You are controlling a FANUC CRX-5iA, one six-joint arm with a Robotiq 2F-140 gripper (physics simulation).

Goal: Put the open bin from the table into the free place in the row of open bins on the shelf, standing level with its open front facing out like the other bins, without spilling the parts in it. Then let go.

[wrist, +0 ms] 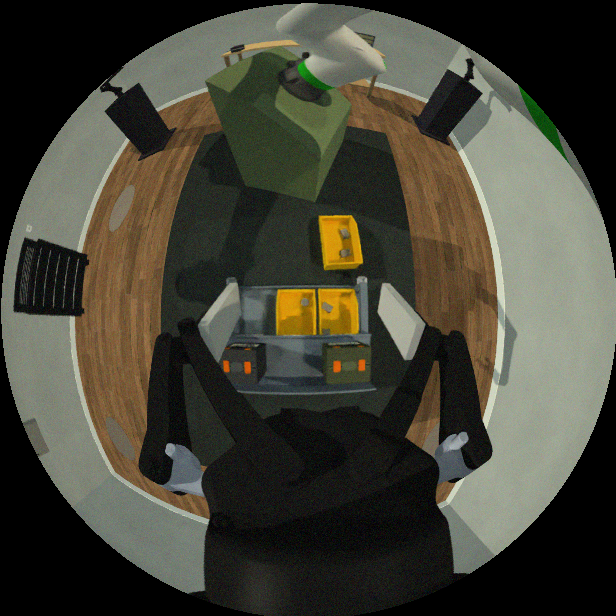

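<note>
A yellow open bin (340, 241) with two grey parts in it sits on the dark table, just beyond the shelf. The grey shelf (298, 339) lies below my camera. Two yellow bins (316, 311) stand side by side in its upper row, at the middle and right. The place at the left of that row (252, 313) is free. My gripper (312, 318) is open and empty, high above the shelf, its pale finger pads spread to either side of it.
Two dark green boxes with orange marks (245, 360) (345, 363) stand on the shelf's lower level. The green robot pedestal (278, 123) rises at the far side of the table. Black speaker-like stands (139, 119) (447, 106) are on the floor beyond.
</note>
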